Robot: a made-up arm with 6 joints. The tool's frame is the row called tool.
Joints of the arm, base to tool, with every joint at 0 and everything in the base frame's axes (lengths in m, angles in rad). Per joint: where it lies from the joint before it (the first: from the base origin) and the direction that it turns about. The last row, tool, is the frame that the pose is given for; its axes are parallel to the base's.
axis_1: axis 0 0 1 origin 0.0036 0.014 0.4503
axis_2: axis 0 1 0 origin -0.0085 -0.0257 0.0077
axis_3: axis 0 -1 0 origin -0.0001 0.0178 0.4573
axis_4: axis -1 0 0 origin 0.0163 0.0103 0.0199
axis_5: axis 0 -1 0 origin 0.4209 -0.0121 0.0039
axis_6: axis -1 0 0 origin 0.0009 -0.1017 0.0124
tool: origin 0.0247 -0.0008 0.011
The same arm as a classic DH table. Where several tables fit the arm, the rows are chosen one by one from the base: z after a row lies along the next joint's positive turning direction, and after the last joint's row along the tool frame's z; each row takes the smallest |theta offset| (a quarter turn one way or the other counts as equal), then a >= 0, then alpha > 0; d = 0 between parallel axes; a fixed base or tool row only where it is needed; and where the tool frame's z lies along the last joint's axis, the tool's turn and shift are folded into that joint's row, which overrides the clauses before.
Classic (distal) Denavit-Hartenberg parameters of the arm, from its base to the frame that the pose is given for. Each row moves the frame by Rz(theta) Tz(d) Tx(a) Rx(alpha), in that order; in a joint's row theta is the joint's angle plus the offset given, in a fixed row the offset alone. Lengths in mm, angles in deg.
base (fixed): theta offset 75.58  d 0  a 14.5  alpha 0
axis_1: theta offset -75.58  d 458  a -8.5  alpha -90
axis_2: theta offset -90.01  d 0  a 457.3  alpha 180
axis_3: theta offset -0.01  d -2.4  a 19.9  alpha -90
axis_4: theta offset 0  d -437.2  a 3.9  alpha 90
axis_5: theta offset 0  d 113.8  a 12.4  alpha -90
axis_6: theta offset -90  d -25.6  a 0.8  alpha -90
tool (fixed): theta offset 90  d 11  a 0  alpha 0

